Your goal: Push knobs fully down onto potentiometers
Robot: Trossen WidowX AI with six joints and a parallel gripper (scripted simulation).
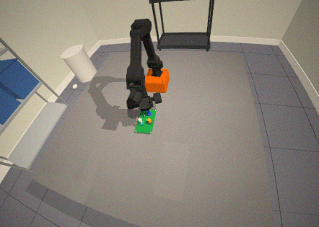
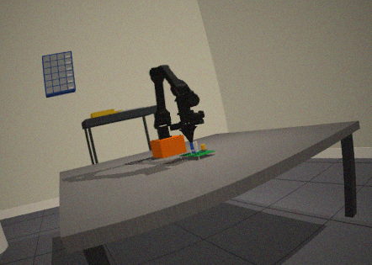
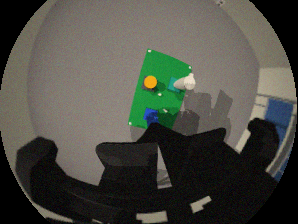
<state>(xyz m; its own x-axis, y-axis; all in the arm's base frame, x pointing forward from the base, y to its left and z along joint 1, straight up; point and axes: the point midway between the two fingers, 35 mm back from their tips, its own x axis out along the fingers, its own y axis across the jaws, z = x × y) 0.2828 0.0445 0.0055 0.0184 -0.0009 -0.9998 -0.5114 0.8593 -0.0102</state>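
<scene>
Now: the blue knob 1 cm below my gripper tip. Round my gripper tip: white knob: 8 cm ahead, 1 cm to the right, 1 cm below.
</scene>
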